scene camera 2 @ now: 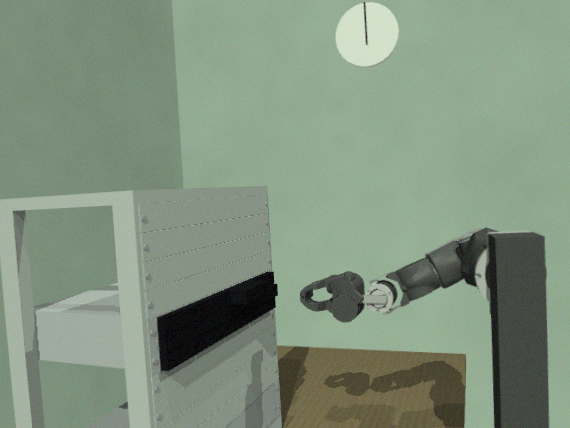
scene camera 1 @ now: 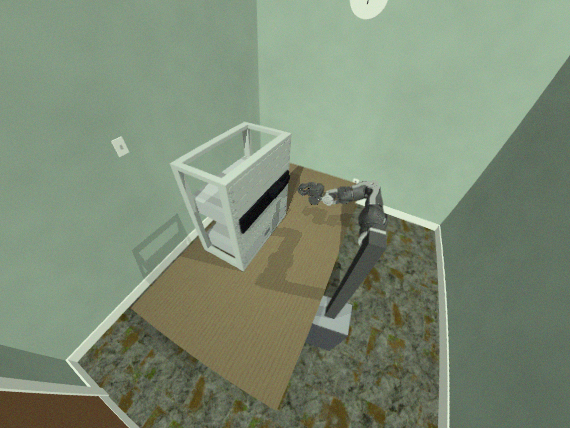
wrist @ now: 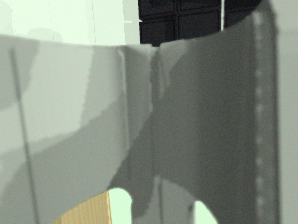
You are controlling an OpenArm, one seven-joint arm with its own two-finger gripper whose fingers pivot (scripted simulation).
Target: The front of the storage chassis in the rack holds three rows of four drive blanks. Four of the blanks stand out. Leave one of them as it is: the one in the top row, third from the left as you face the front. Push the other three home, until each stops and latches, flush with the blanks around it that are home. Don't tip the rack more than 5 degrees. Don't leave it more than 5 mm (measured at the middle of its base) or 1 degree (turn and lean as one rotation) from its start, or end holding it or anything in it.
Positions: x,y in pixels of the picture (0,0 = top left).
Labels:
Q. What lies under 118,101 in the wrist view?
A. The gripper.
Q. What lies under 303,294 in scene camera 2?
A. The gripper.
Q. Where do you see a dark arm column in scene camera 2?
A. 517,268

